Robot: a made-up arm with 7 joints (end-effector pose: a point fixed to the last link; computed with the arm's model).
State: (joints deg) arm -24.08 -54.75 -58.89 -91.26 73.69 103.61 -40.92
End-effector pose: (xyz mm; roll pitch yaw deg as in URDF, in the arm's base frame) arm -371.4 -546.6 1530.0 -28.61 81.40 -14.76
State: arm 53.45 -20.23 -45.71 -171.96 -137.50 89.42 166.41
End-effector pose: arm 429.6 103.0 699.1 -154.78 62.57 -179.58
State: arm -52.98 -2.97 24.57 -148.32 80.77 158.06 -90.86
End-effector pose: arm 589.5 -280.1 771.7 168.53 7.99 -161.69
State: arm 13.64 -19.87 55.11 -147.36 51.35 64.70 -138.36
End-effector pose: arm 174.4 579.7 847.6 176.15 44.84 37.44
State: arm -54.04 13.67 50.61 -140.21 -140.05 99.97 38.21
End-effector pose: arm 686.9 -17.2 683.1 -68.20 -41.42 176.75
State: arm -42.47 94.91 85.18 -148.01 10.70 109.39 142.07
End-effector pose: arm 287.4 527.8 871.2 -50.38 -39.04 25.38
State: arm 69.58 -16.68 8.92 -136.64 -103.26 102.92 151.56
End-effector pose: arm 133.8 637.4 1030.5 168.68 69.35 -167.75
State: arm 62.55 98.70 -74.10 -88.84 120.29 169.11 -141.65
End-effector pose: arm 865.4 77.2 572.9 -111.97 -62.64 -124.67
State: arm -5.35 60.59 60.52 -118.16 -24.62 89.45 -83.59
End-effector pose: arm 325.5 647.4 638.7 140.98 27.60 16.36
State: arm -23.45 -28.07 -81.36 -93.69 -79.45 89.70 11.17
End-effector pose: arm -390.8 -699.6 1283.4 -138.39 -30.82 63.65
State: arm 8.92 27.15 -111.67 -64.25 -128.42 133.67 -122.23
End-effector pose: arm 207.0 -575.8 1638.4 4.10 25.62 -37.35
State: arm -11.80 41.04 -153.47 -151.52 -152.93 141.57 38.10
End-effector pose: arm -539.9 -163.2 1051.0 -39.30 -44.33 15.31
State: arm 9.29 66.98 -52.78 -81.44 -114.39 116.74 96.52
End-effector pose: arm 812.7 -474.3 676.3 -72.00 3.03 174.37
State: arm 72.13 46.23 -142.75 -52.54 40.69 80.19 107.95
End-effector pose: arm 451.3 147.8 1744.6 115.16 3.54 79.78
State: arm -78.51 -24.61 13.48 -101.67 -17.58 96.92 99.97
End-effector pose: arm 328.5 -531.1 1474.4 152.50 1.13 46.94
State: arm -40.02 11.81 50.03 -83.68 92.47 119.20 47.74
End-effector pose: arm 858.9 101.1 1318.2 51.79 -16.05 -167.87
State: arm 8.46 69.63 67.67 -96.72 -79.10 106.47 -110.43
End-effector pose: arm 334.7 780.8 722.5 150.12 -26.54 66.56
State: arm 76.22 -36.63 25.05 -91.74 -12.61 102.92 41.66
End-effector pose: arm -281.4 387.2 1645.1 -179.92 21.77 -91.20
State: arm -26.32 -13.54 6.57 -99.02 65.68 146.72 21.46
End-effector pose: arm 681.7 -210.7 1437.8 98.20 23.82 136.60
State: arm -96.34 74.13 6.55 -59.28 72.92 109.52 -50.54
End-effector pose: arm 42.7 -975.3 523.7 111.11 23.64 125.70
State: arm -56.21 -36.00 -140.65 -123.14 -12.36 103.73 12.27
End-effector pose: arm -679.0 120.2 583.0 107.64 -54.11 51.77
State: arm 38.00 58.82 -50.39 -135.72 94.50 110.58 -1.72
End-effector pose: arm 502.8 -289.2 432.9 137.38 -48.58 139.45
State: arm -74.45 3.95 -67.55 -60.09 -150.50 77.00 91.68
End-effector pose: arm -430.4 -433.7 1672.5 33.67 61.43 143.81
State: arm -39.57 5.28 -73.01 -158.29 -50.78 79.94 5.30
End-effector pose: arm -183.6 -423.4 599.2 -4.30 -60.71 -74.99
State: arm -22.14 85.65 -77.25 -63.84 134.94 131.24 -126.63
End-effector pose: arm 516.8 -858.0 780.6 -139.58 -10.59 -154.15
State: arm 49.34 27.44 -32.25 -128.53 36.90 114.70 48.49
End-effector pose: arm 654.8 195.9 587.9 173.95 -61.49 142.62
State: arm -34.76 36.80 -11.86 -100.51 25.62 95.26 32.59
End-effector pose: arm 637.7 -580.8 650.9 136.12 -67.87 139.67
